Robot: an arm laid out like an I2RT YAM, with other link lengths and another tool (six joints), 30 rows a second.
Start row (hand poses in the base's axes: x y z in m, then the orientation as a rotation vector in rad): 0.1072 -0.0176 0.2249 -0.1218 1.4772 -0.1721
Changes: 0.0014 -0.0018 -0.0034 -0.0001 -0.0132 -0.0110; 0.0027 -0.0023 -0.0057 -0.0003 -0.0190 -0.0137; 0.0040 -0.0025 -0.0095 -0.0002 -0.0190 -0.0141; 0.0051 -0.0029 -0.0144 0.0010 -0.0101 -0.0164; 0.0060 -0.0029 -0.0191 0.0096 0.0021 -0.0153; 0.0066 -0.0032 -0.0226 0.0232 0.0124 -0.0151; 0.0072 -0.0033 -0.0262 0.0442 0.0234 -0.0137; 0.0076 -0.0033 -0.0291 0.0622 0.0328 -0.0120; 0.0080 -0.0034 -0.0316 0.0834 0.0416 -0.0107; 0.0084 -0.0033 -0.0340 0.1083 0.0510 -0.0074; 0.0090 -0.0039 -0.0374 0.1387 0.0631 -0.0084; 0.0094 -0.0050 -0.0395 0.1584 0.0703 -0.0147
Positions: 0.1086 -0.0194 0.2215 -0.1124 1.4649 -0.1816; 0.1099 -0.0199 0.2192 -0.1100 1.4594 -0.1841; 0.1112 -0.0201 0.2154 -0.1097 1.4594 -0.1844; 0.1123 -0.0205 0.2105 -0.1079 1.4685 -0.1850; 0.1132 -0.0205 0.2058 -0.1030 1.4812 -0.1773; 0.1138 -0.0208 0.2023 -0.0931 1.4923 -0.1666; 0.1144 -0.0209 0.1987 -0.0782 1.5045 -0.1495; 0.1148 -0.0209 0.1958 -0.0657 1.5147 -0.1343; 0.1152 -0.0210 0.1933 -0.0503 1.5245 -0.1170; 0.1156 -0.0209 0.1909 -0.0333 1.5347 -0.0953; 0.1162 -0.0215 0.1875 -0.0089 1.5479 -0.0727; 0.1166 -0.0226 0.1854 0.0113 1.5562 -0.0627
